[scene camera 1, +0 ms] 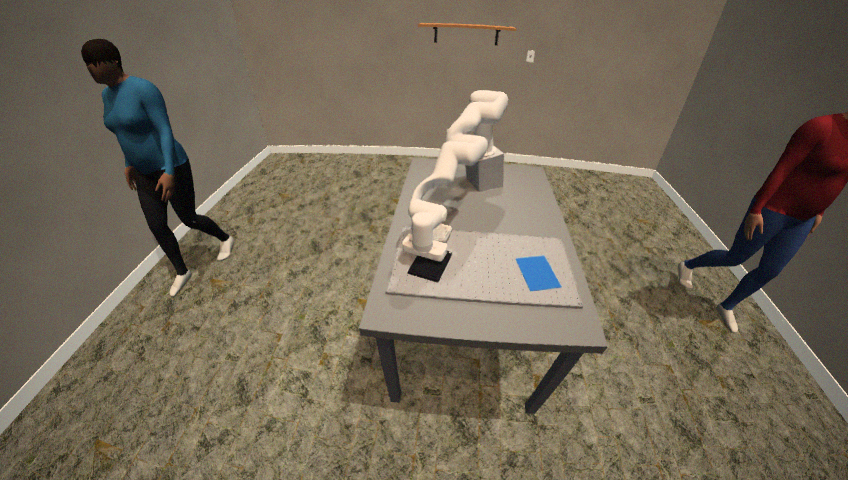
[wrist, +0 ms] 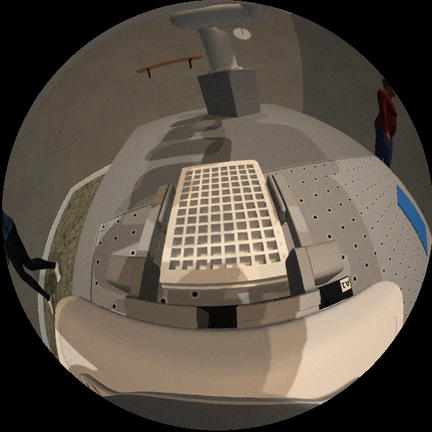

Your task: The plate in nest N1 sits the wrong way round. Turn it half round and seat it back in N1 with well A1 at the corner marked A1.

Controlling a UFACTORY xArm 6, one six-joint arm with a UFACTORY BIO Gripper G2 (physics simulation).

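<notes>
The pale well plate [scene camera 1: 442, 232] [wrist: 223, 215], a grid of square wells, is between the gripper's two fingers. My gripper [wrist: 223, 202] is shut on its two long sides; in the scene view the wrist hides most of the fingers. The plate looks level and is off the nest, on the robot-base side of it. Its height above the board is hard to tell. The black nest N1 [scene camera 1: 429, 268] [wrist: 222, 317] lies partly under the gripper body. A white A1 label [wrist: 346, 284] shows upside down at the nest's corner in the wrist view. Which plate corner is A1 cannot be read.
A perforated grey board [scene camera 1: 482, 276] [wrist: 320, 195] lies on the grey table [scene camera 1: 476, 330]. A blue rectangle [scene camera 1: 538, 273] [wrist: 414, 217] lies at its right. The arm stands on a grey block [scene camera 1: 487, 171] [wrist: 230, 92]. Two people [scene camera 1: 142, 124] [scene camera 1: 797, 172] are beside the table, left and right.
</notes>
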